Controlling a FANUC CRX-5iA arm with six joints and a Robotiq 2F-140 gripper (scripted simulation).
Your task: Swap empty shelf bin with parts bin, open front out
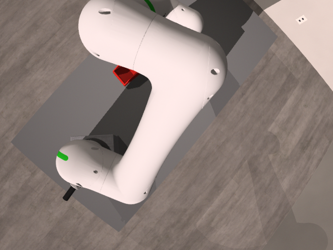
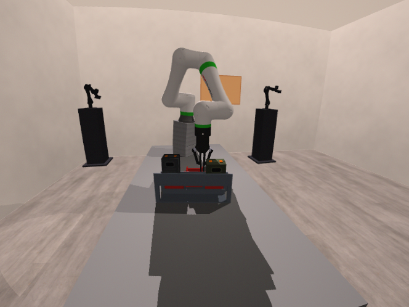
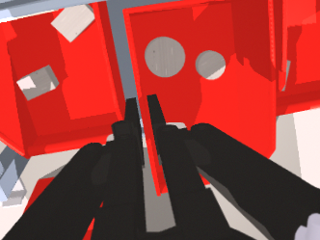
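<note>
Right now the grey disc is 70 mm below my hand, 30 mm to the right of it and 30 mm ahead of it. Also, from my hand: grey shelf (60 mm to the right, 60 mm ahead, 20 mm below); grey part (80 mm ahead, 70 mm below, 30 mm to the left).
</note>
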